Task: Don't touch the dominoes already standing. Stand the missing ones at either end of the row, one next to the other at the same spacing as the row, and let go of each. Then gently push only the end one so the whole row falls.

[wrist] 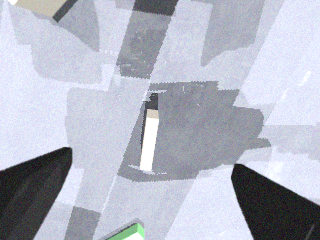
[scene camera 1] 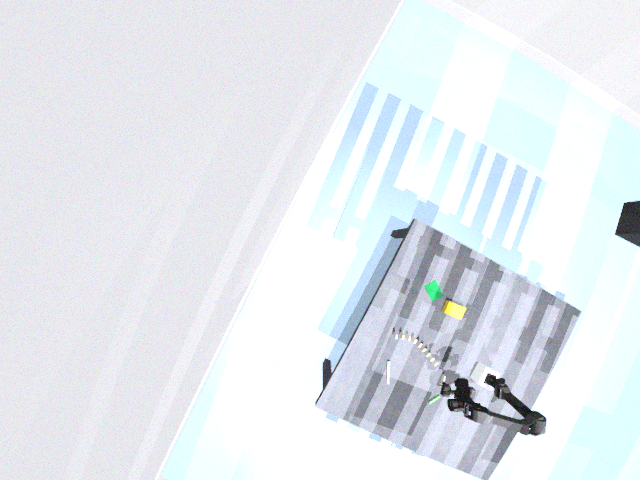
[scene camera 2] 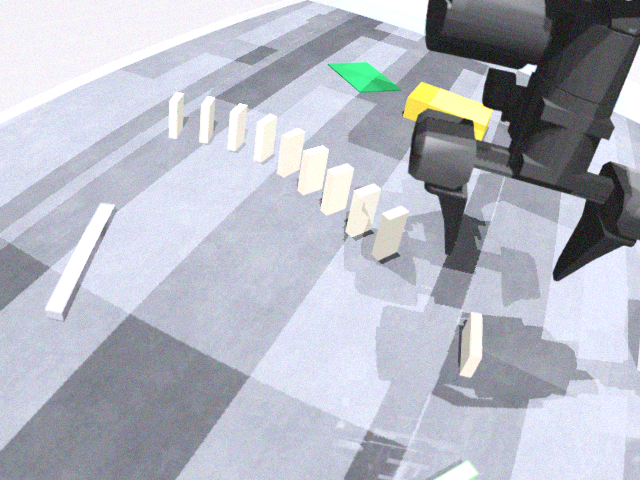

Note:
My gripper [scene camera 2: 502,265] is open and holds nothing. Also in view: a cream domino [scene camera 2: 392,223], a yellow block [scene camera 2: 425,96], a cream domino [scene camera 2: 471,344], a green patch [scene camera 2: 363,77], a cream domino [scene camera 2: 365,200], a cream domino [scene camera 2: 338,180] and a cream domino [scene camera 2: 314,160].
My gripper is seen too in the wrist view [wrist: 154,163]. The wrist view does not show the yellow block: it is out of frame. The wrist view does not show the green patch: it is out of frame.

